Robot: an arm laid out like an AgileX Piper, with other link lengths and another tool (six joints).
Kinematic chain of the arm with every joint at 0, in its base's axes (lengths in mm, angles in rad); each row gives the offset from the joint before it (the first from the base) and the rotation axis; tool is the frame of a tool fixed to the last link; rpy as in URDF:
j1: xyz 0 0 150.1 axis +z
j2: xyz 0 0 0 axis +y
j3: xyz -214.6 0 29.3 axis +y
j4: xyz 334.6 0 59 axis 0.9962 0 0.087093
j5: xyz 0 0 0 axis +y
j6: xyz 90.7 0 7.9 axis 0.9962 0 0.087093
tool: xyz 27.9 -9 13.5 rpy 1.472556 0.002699 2.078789
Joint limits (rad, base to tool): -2.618..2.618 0..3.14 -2.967..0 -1.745..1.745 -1.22..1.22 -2.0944..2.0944
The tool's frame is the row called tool.
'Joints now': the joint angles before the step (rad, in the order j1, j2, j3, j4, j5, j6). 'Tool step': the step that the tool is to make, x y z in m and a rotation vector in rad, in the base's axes. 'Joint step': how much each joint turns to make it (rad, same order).
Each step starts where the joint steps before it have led.
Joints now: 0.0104 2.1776 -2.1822 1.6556 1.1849 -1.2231
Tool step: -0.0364 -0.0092 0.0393 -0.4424 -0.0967 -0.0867
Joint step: -0.0092 -0.1738 -0.0015 -0.4802 0.0146 0.0821
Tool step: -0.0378 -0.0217 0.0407 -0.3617 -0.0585 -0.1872
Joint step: 0.0117 -0.1681 -0.0009 -0.4569 0.0143 0.1338
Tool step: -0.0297 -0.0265 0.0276 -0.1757 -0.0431 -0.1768
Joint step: -0.0035 -0.1312 0.0419 -0.2687 0.0000 0.0921
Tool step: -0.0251 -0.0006 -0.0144 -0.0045 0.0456 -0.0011
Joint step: -0.0001 -0.1570 0.2146 -0.0017 -0.0104 -0.0066
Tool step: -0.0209 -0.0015 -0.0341 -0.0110 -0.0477 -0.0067
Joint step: -0.0001 -0.2060 0.3344 0.0236 -0.1585 -0.0849
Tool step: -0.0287 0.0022 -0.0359 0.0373 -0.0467 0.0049
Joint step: 0.0002 -0.2077 0.3136 0.0842 -0.1362 -0.0844
